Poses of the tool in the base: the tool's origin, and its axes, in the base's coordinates. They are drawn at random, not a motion.
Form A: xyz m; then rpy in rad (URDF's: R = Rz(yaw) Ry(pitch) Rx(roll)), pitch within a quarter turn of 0, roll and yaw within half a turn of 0.
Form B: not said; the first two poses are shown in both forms.
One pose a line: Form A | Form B
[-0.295, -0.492, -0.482, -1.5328, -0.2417, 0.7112] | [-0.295, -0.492, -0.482, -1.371, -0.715, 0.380]
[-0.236, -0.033, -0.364, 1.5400, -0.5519, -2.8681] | [-0.236, -0.033, -0.364, -0.274, -1.849, -1.764]
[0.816, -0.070, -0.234, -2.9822, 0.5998, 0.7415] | [0.816, -0.070, -0.234, 2.753, 0.993, -0.928]
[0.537, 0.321, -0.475, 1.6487, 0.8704, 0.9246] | [0.537, 0.321, -0.475, 1.047, 1.237, -0.005]
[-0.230, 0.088, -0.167, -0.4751, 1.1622, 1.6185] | [-0.230, 0.088, -0.167, -1.281, 0.554, 1.661]
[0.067, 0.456, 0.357, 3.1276, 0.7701, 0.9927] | [0.067, 0.456, 0.357, 2.294, 1.251, -0.922]
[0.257, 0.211, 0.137, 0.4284, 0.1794, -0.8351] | [0.257, 0.211, 0.137, 0.477, -0.012, -0.858]
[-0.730, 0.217, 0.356, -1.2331, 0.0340, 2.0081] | [-0.730, 0.217, 0.356, -0.804, -1.199, 1.731]
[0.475, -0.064, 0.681, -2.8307, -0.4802, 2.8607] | [0.475, -0.064, 0.681, -0.266, -2.596, 0.315]
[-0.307, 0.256, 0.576, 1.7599, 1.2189, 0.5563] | [-0.307, 0.256, 0.576, 1.165, 1.204, -0.645]
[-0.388, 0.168, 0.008, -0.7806, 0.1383, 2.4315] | [-0.388, 0.168, 0.008, -0.510, -0.887, 2.325]
